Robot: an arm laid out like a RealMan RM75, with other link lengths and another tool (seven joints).
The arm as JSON. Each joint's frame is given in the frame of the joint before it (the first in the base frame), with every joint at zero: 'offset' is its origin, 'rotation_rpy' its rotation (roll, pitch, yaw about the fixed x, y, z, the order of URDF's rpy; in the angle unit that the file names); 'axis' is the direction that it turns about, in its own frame. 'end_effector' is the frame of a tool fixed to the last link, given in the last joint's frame.
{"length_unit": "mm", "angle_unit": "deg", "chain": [
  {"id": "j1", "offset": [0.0, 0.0, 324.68], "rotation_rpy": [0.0, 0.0, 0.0], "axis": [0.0, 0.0, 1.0]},
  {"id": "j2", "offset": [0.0, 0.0, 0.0], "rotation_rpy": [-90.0, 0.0, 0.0], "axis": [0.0, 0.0, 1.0]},
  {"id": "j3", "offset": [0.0, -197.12, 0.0], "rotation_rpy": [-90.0, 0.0, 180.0], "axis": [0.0, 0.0, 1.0]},
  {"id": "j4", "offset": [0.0, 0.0, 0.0], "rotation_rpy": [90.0, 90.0, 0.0], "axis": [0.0, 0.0, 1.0]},
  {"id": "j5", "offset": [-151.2, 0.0, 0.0], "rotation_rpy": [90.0, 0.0, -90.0], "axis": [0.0, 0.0, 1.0]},
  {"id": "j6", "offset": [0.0, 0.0, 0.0], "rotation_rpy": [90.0, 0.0, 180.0], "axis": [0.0, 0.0, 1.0]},
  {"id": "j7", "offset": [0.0, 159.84, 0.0], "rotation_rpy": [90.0, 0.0, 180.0], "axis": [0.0, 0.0, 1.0]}
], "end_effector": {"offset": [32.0, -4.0, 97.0], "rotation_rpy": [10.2, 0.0, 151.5]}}
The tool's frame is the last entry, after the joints.
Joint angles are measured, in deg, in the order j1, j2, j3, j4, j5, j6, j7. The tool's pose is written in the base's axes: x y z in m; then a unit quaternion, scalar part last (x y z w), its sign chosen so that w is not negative. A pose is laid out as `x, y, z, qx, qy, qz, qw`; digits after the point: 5 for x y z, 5 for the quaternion.
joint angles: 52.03 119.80 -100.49 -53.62 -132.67 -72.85 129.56
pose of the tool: 0.18021, 0.27266, -0.06166, -0.15334, 0.96059, -0.09552, 0.21127
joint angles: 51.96 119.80 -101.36 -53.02 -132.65 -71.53 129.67
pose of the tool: 0.18245, 0.27453, -0.06314, -0.15400, 0.96035, -0.09109, 0.21380
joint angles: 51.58 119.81 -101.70 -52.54 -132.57 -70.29 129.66
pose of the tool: 0.18440, 0.27628, -0.06449, -0.15126, 0.96156, -0.08546, 0.21266
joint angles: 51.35 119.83 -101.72 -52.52 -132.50 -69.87 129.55
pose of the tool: 0.18448, 0.27689, -0.06511, -0.15089, 0.96221, -0.08318, 0.21086
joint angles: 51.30 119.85 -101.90 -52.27 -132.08 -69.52 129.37
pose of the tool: 0.18416, 0.27629, -0.06633, -0.15067, 0.96275, -0.08359, 0.20839
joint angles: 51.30 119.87 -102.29 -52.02 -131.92 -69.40 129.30
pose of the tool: 0.18538, 0.27504, -0.06694, -0.15113, 0.96220, -0.08587, 0.20968
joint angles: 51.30 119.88 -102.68 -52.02 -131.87 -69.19 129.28
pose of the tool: 0.18562, 0.27488, -0.06744, -0.15341, 0.96158, -0.08618, 0.21073
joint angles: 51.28 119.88 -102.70 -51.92 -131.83 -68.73 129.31
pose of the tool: 0.18515, 0.27627, -0.06789, -0.15315, 0.96216, -0.08304, 0.20951
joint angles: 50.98 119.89 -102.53 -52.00 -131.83 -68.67 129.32
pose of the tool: 0.18567, 0.27599, -0.06796, -0.15046, 0.96302, -0.08211, 0.20787
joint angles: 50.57 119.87 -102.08 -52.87 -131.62 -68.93 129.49
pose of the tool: 0.18248, 0.27578, -0.06810, -0.14868, 0.96488, -0.08003, 0.20124
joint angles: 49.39 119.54 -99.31 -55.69 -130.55 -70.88 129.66
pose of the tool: 0.17090, 0.27536, -0.06536, -0.13826, 0.97181, -0.07519, 0.17552
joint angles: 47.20 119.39 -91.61 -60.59 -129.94 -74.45 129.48
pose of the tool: 0.15010, 0.28355, -0.05442, -0.11486, 0.98403, -0.05077, 0.12614
